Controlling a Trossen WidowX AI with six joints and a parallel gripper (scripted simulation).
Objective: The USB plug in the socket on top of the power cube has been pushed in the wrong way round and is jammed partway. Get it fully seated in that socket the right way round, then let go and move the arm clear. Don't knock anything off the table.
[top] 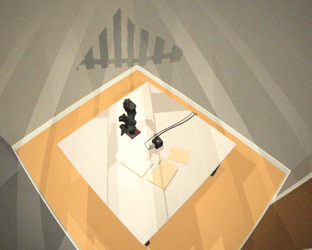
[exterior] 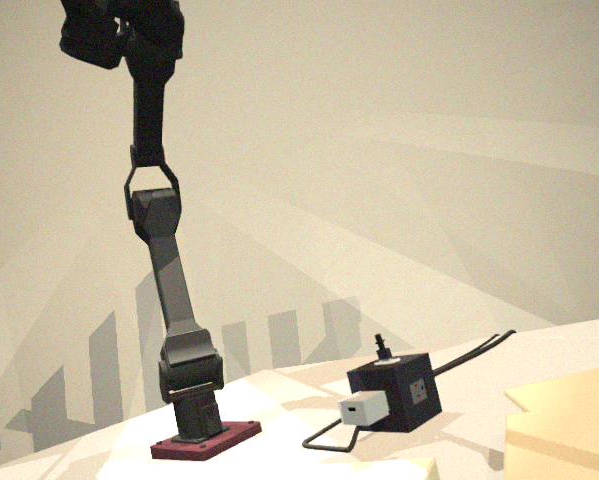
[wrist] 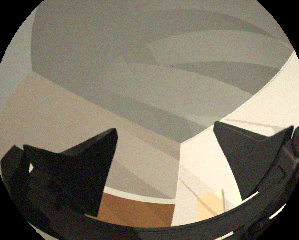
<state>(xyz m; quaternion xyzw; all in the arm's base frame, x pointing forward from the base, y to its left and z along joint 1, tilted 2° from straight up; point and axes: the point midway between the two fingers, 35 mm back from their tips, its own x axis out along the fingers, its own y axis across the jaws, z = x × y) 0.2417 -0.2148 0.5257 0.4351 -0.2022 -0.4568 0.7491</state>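
Right now my gripper tip is 34 cm to the right of the black USB plug and 44 cm above it. Round my gripper tip: pale socket plate: 34 cm to the left, 46 cm below; then pale sheet: 23 cm ahead, 41 cm to the left, 52 cm below.
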